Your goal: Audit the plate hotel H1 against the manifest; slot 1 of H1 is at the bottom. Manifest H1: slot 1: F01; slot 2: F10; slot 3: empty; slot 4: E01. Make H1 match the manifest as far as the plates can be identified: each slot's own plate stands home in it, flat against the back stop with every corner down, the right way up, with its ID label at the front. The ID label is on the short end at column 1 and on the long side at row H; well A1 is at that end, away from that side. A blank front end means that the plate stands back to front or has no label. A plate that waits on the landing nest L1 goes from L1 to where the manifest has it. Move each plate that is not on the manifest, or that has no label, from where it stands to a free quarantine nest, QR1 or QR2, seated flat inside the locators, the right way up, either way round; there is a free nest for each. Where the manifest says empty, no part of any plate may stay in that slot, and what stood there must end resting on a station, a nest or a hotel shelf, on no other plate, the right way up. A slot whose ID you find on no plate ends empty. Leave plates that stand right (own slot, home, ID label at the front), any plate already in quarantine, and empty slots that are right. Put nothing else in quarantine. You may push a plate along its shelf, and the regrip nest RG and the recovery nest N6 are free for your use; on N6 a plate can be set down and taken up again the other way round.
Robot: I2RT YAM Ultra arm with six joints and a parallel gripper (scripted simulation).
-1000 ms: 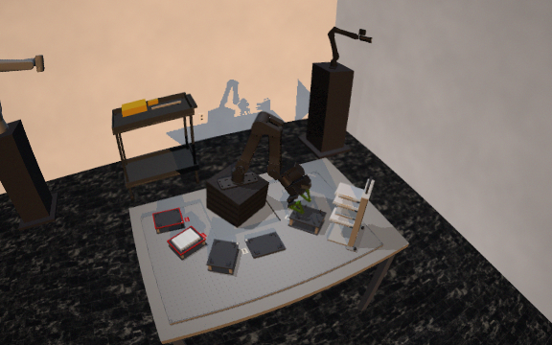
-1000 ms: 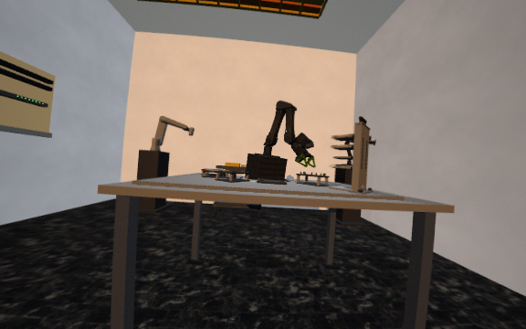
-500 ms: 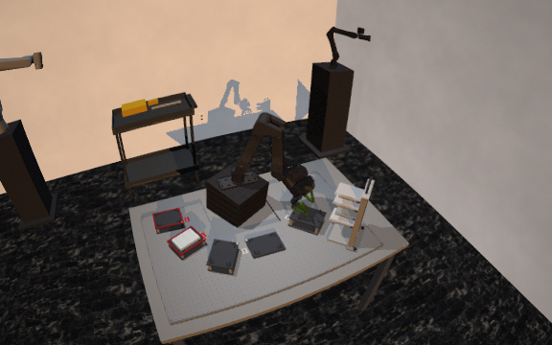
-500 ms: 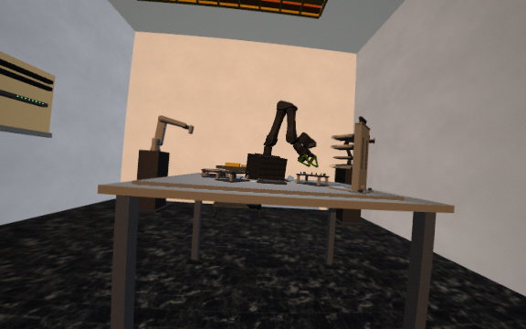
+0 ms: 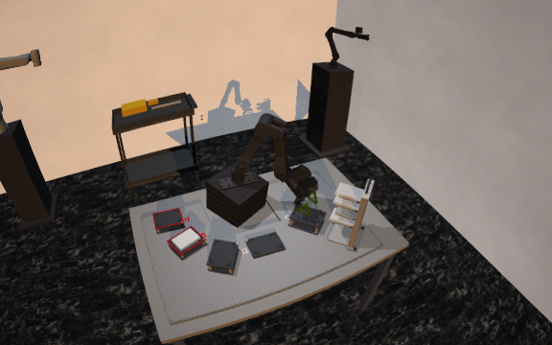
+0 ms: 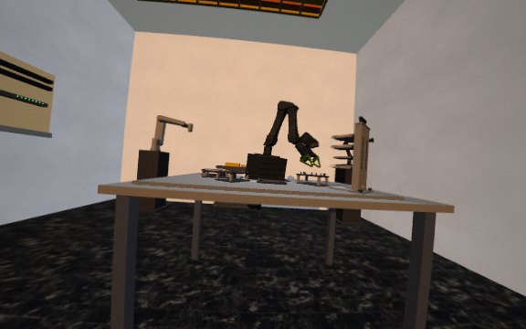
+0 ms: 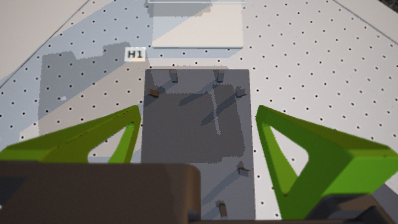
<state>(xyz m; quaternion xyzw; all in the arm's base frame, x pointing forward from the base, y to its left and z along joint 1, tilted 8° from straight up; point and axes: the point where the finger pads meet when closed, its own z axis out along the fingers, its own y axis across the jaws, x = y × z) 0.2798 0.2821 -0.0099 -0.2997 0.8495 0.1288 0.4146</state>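
Now: hand 130 mm short of the white plate and 100 mm to the right of it. Also, from my hand: A1 mark (110 mm behind, 60 mm below, 10 mm to the right); dark regrip nest (60 mm below, 10 mm to the right, 10 mm behind); RG tag (120 mm below, 100 mm behind, 80 mm to the right).
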